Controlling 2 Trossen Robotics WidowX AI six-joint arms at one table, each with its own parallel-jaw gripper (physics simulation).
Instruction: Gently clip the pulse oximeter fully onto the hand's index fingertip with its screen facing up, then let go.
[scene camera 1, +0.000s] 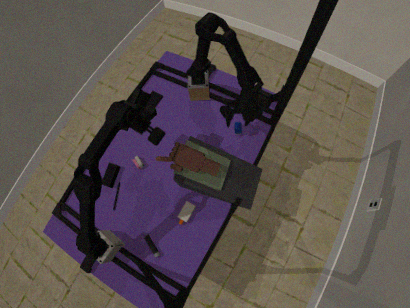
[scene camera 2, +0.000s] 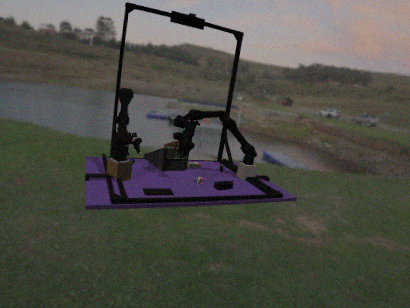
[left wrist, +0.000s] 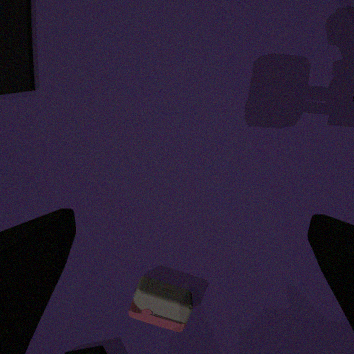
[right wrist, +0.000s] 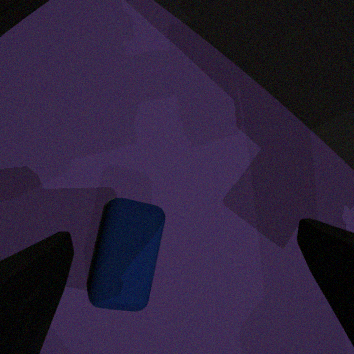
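Pixels of known places: left gripper, fingertip midpoint: (scene camera 1: 150, 131) (scene camera 2: 181, 155) (left wrist: 194, 223); right gripper, fingertip midpoint: (scene camera 1: 236, 126) (scene camera 2: 133, 154) (right wrist: 186, 236); left arm's base, origin of the base link: (scene camera 1: 99, 247) (scene camera 2: 248, 163); right arm's base, origin of the base link: (scene camera 1: 198, 79) (scene camera 2: 119, 159).
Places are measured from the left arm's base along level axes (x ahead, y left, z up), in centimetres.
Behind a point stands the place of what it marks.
The small white-and-pink two-part clip (scene camera 1: 138, 162) @(y 13.1, x 38.1, z -7.4 cm) (scene camera 2: 200, 180) @(y 16.5, x 38.4, z -8.1 cm) (left wrist: 162, 305) @(y 13.7, x 38.8, z -7.4 cm) looks like the pulse oximeter. It lies on the purple mat; its screen cannot be made out. The brown hand (scene camera 1: 199, 161) @(y -13.5, x 52.2, z 6.9 cm) rests on a green pad, its index finger (scene camera 1: 164, 159) pointing toward the clip. My left gripper (left wrist: 194, 223) @(y 11.8, x 51.1, z 5.2 cm) is open and empty above the mat; the clip shows low between its fingers in the left wrist view. My right gripper (scene camera 1: 236, 120) @(y -14.9, x 77.1, z -3.5 cm) (right wrist: 186, 236) @(y -14.9, x 77.1, z -3.5 cm) is open and empty above a blue rounded block (scene camera 1: 238, 128) @(y -15.3, x 78.5, z -7.3 cm) (right wrist: 126, 255) @(y -15.0, x 79.2, z -7.3 cm), which shows nearer one finger in the right wrist view.
The hand's pad sits on a dark wedge (scene camera 1: 241, 184) @(y -31.1, x 56.6, z -5.2 cm). A white box with an orange end (scene camera 1: 187, 212) @(y -19.2, x 33.8, z -7.7 cm), a black block (scene camera 1: 111, 175) @(y 19.8, x 25.3, z -7.0 cm) (scene camera 2: 223, 185) @(y 24.3, x 26.5, z -7.6 cm), a thin dark stick (scene camera 1: 117, 196) @(y 12.0, x 19.3, z -9.9 cm) and a dark cylinder (scene camera 1: 152, 246) @(y -15.9, x 13.0, z -8.1 cm) lie around. A flat dark pad (scene camera 2: 158, 191) @(y 31.8, x 65.6, z -9.7 cm) lies near the mat's edge.
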